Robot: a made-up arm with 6 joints.
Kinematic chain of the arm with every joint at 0, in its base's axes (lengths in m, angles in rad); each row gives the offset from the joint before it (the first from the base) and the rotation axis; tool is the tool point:
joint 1: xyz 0 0 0.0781 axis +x
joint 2: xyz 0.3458 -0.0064 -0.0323 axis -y
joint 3: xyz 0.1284 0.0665 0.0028 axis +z
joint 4: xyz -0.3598 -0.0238 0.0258 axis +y
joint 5: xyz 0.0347 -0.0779 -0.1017 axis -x
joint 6: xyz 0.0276 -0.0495 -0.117 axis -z
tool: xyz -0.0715 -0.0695 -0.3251
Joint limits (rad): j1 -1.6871..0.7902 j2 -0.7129..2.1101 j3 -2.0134..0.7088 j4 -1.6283..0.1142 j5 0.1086..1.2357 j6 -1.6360..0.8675
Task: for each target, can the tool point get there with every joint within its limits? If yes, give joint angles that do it. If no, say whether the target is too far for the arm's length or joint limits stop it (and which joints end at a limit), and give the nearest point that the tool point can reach.
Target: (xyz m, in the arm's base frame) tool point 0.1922 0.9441 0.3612
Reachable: no: joint limits stop it (at a limit: joint 1, joint 3, joint 4) | nearest point 0.2199 0.7303 0.2581 | short by 0.239 m
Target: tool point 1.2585 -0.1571 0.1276
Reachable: no: joint limits stop it (at a limit: joint 1, joint 4) | nearest point 0.9622 -0.1181 0.0988 | short by 0.300 m
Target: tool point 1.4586 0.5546 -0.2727
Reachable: no: too far | nearest point 0.8693 0.4700 -0.2192 | short by 0.598 m
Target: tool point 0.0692 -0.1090 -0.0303
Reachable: yes | joints -0.4990 0.5084 -1.5075 -1.4299 0.4605 -0.8443
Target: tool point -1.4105 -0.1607 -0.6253
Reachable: no: too far | nearest point -0.2355 -0.0720 -0.2369 | short by 1.241 m
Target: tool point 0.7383 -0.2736 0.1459
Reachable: yes | joints -0.9805 1.2266 -0.0942 -0.5636 0.2750 0.6495
